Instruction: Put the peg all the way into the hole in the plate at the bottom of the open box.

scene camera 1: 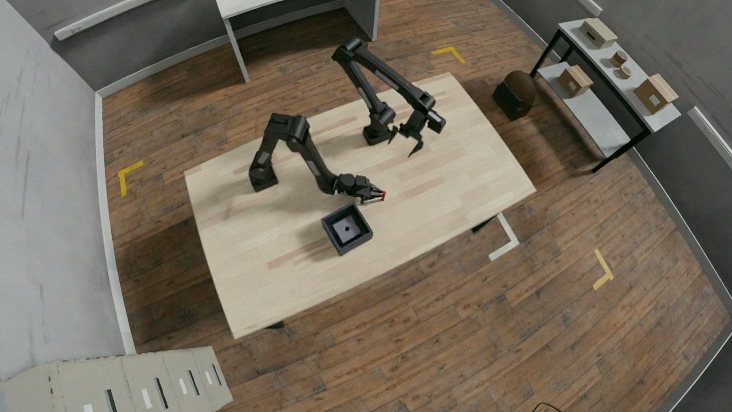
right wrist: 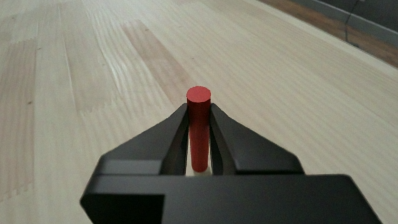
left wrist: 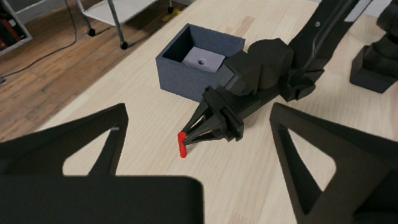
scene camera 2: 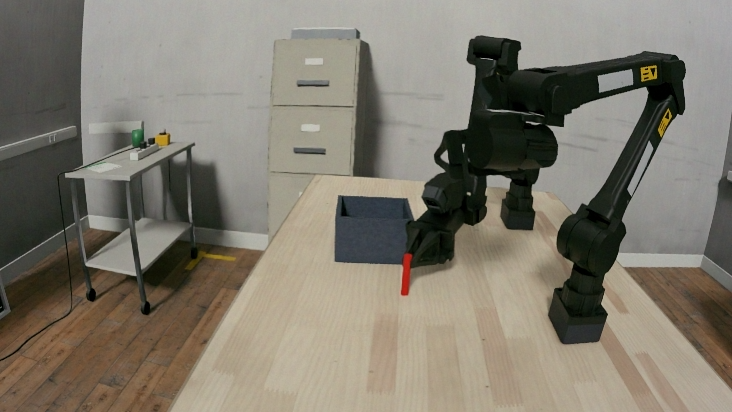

Labels:
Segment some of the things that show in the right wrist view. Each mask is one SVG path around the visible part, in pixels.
The right gripper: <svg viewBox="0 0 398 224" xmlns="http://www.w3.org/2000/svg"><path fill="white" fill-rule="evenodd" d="M79 200L80 206L92 224L383 224L350 175L306 174L297 155L230 118L215 103L210 104L209 147L212 176L186 176L189 117L188 105L183 103L168 118L101 155Z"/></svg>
A red peg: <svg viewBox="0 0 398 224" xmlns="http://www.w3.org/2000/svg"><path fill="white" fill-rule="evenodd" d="M195 86L187 91L186 97L189 117L191 165L194 171L200 173L208 168L211 92L206 87Z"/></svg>

